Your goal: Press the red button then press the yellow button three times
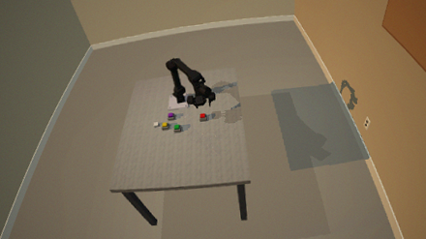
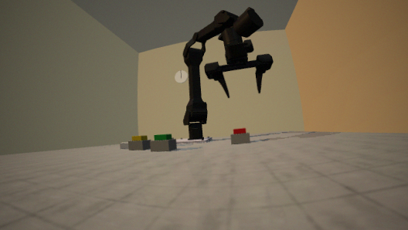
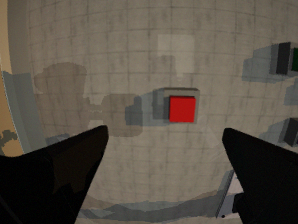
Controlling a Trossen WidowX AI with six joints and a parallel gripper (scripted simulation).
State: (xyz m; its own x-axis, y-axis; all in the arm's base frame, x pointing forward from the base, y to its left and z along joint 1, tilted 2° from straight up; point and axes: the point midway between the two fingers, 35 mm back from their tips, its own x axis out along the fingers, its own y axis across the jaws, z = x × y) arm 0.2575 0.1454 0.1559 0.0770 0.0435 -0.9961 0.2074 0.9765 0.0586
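My gripper tip is now 2 cm past the red button, 2 cm to the left of it and 9 cm above it. Also, from my gripper tip: green button 3 cm ahead, 21 cm to the right, 9 cm below; purple button 11 cm behind, 24 cm to the right, 9 cm below; yellow button 3 cm behind, 30 cm to the right, 9 cm below.
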